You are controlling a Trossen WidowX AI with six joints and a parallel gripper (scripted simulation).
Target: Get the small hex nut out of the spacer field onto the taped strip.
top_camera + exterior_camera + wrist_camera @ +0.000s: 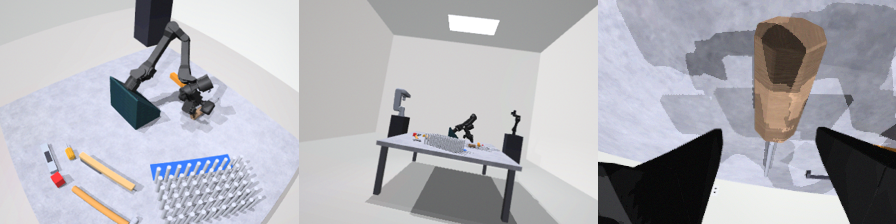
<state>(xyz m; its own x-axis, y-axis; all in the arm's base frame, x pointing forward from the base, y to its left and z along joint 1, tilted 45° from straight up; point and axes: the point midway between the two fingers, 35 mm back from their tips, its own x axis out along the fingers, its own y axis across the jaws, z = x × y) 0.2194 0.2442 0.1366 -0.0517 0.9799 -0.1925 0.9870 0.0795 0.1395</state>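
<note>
My gripper tip is 100 mm to the right of the wooden-handled screwdriver, 40 mm above it and 20 mm past it. Round my gripper tip: thin metal piece (210 mm to the left, 140 mm behind, 50 mm below); then orange bar (230 mm behind, 90 mm to the left, 40 mm below); then blue strip (230 mm to the right, 230 mm ahead, 50 mm below).
</note>
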